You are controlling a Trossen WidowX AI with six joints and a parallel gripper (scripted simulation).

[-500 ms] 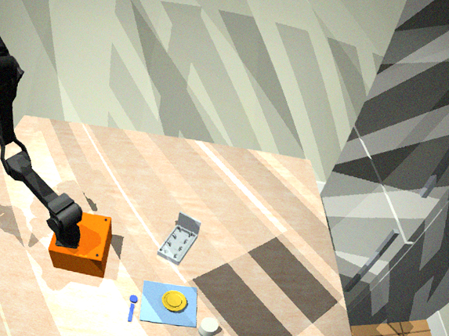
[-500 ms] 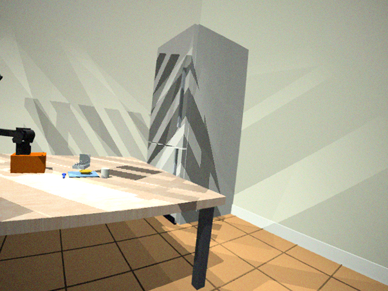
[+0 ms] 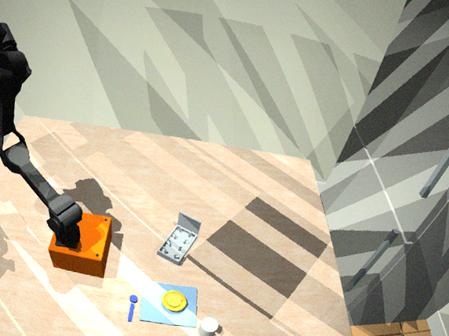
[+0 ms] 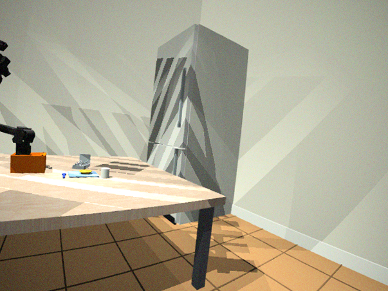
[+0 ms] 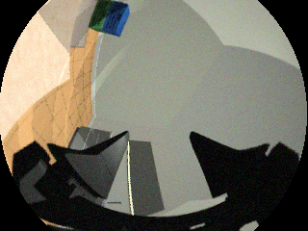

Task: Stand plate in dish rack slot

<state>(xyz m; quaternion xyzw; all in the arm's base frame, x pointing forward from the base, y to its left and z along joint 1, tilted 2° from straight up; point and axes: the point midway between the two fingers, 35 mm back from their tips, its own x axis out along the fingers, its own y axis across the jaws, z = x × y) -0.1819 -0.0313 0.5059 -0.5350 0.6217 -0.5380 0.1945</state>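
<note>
My gripper tip is 510 mm short of the yellow plate, 70 mm to the left of it and 590 mm above it. From my gripper tip the other things lie so: blue spoon: 400 mm ahead, 90 mm to the right, 600 mm below; blue mat: 500 mm ahead, 80 mm to the right, 600 mm below; grey dish rack: 530 mm ahead, 130 mm to the left, 580 mm below.
</note>
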